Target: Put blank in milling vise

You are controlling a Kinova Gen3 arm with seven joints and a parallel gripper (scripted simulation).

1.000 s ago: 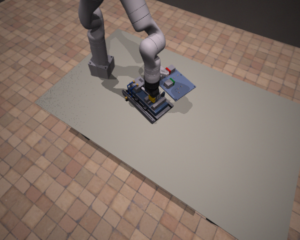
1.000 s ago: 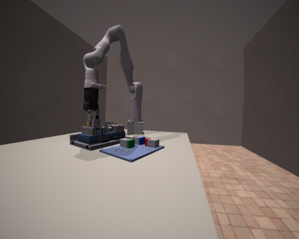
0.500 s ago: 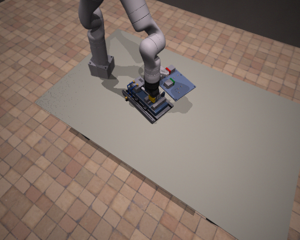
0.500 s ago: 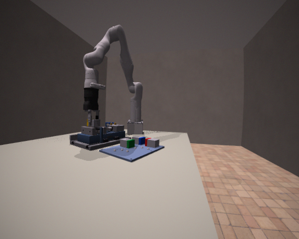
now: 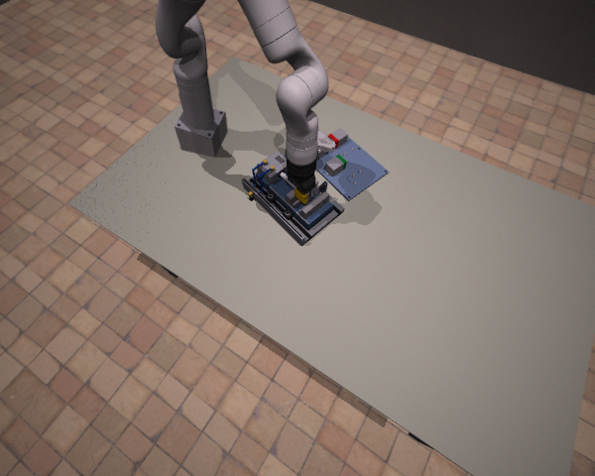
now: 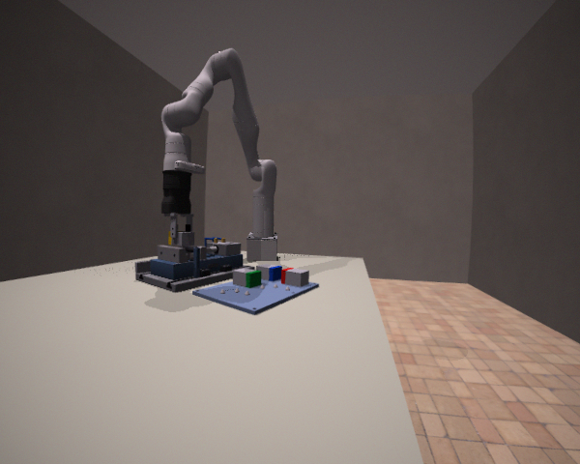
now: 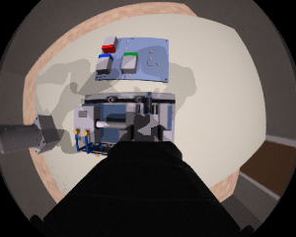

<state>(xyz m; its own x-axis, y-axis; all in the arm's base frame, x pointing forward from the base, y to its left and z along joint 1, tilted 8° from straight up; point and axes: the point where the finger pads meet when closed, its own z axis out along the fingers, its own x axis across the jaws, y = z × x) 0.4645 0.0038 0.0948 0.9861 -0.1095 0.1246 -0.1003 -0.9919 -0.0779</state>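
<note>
My hand is 20 mm above the yellow-ended blank. Round my hand: green-ended blank: 200 mm to the left, 110 mm below, 30 mm behind; fixed jaw: 60 mm below, 40 mm ahead; milling vise: 100 mm below, 60 mm behind, 10 mm to the left.
</note>
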